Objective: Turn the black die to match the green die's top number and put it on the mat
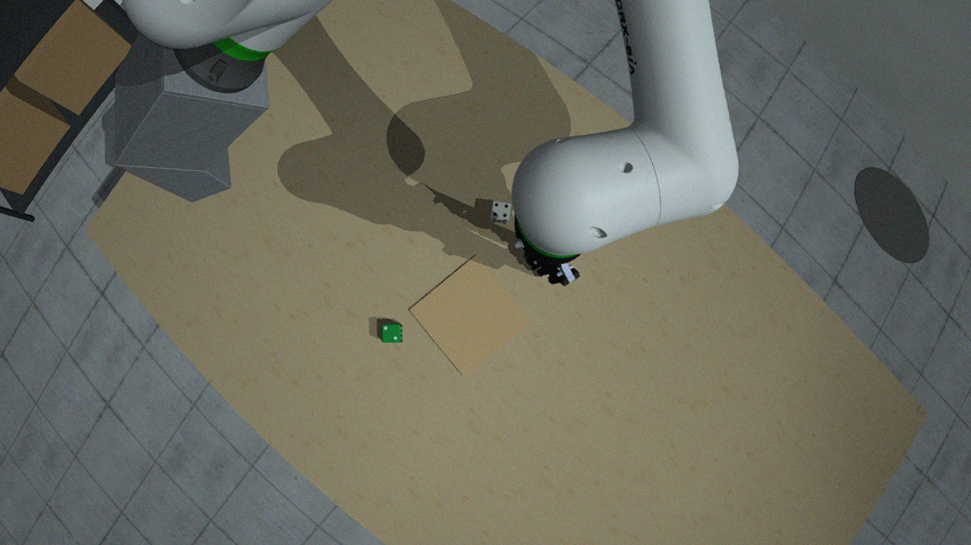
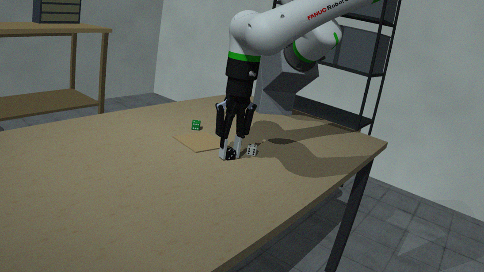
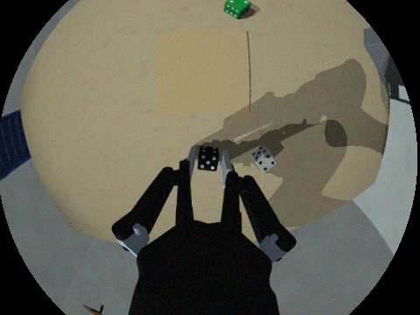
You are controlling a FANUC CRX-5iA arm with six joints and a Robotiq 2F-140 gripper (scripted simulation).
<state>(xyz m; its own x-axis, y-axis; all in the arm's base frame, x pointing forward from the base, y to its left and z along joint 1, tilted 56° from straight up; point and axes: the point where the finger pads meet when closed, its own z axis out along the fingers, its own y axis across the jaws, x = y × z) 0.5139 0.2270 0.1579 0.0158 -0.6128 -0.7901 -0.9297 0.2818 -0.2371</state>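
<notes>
Now: hand 2 cm above the black die. The rest, counted from my hand: white die: 9 cm behind, 1 cm to the right, 2 cm below; then green die: 1 cm behind, 26 cm to the right, 2 cm below; then tan mat: 3 cm ahead, 14 cm to the right, 3 cm below.
</notes>
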